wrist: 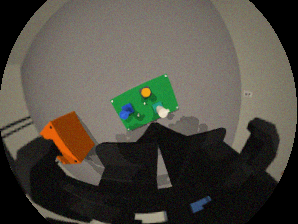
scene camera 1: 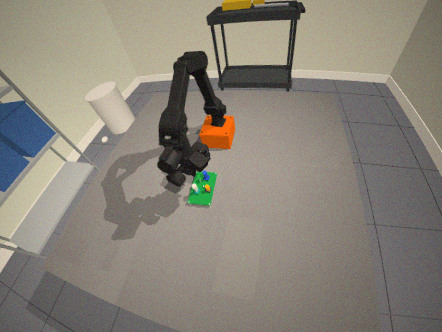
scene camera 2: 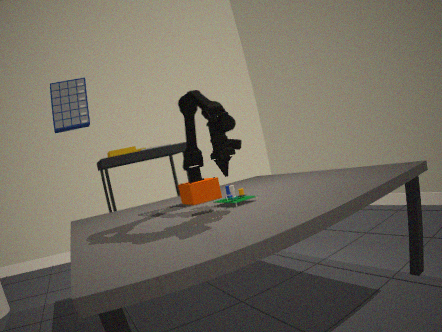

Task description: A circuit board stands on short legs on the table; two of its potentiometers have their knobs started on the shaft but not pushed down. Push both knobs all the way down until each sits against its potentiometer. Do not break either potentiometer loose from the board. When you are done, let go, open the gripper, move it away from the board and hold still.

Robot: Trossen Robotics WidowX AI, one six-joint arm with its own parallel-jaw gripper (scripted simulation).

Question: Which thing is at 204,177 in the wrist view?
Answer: My gripper.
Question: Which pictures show my gripper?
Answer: The wrist view, scene camera 1 and scene camera 2: all of them.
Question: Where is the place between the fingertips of my gripper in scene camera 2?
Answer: At 226,176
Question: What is my gripper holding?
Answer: Nothing.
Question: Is my gripper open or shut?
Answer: Shut.
